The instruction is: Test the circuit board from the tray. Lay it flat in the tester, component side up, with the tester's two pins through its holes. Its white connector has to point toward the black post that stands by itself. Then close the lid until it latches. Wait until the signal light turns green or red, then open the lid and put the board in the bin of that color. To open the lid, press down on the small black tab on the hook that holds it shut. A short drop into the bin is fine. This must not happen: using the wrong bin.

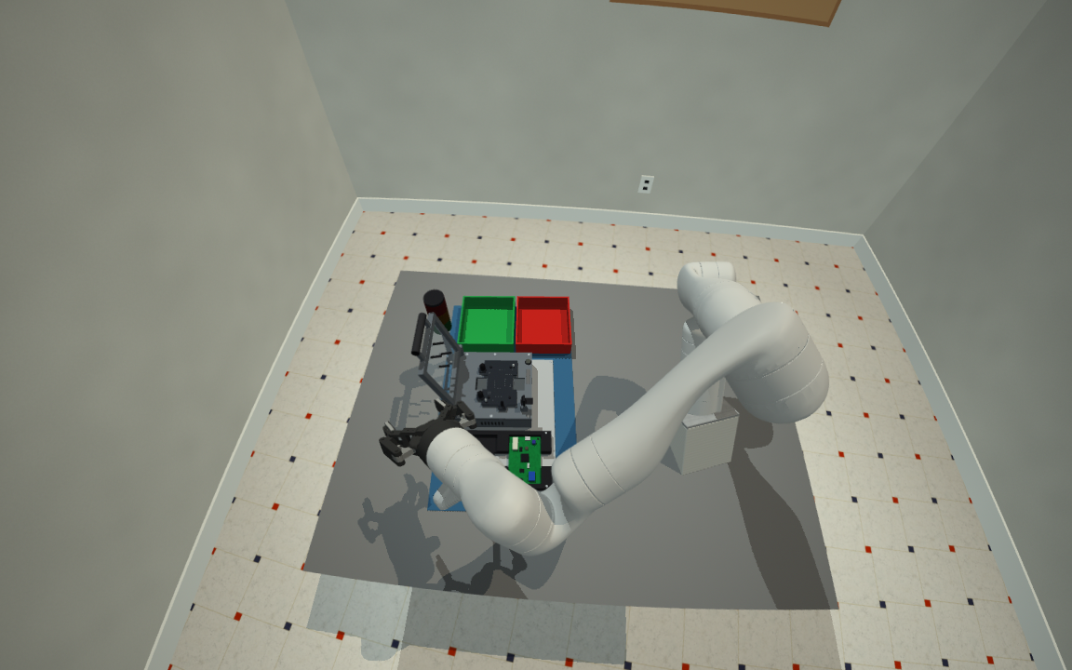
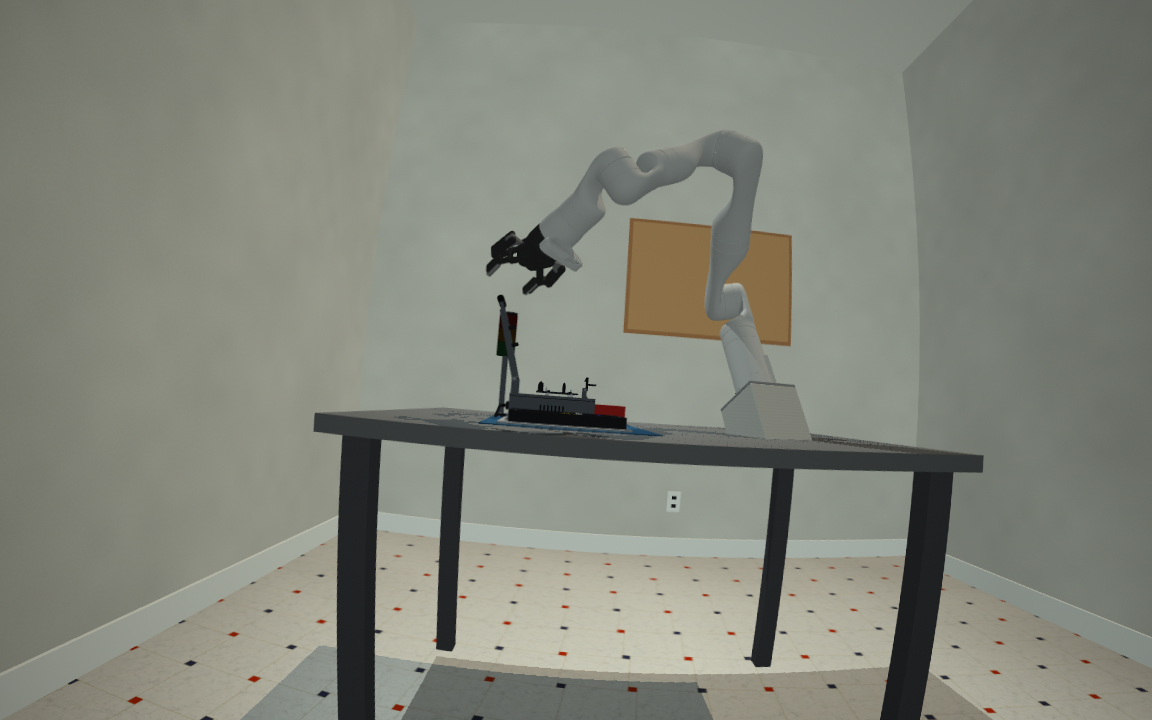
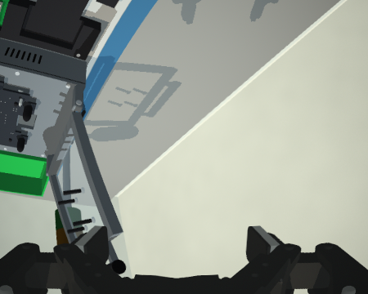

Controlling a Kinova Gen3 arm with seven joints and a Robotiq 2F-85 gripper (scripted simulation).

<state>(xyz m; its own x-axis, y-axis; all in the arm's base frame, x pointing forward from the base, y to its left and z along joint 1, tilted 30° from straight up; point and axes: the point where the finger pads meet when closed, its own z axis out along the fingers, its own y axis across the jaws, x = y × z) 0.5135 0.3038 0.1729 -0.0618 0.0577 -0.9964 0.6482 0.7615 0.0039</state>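
My gripper is now 26 cm above the green circuit board, 18 cm past it and 3 cm to the left of it. Round my hand: green bin 38 cm to the right, 26 cm below, 3 cm behind; then red bin 40 cm to the right, 26 cm below, 18 cm behind; then tester lid 18 cm to the right, 10 cm below, 2 cm ahead.
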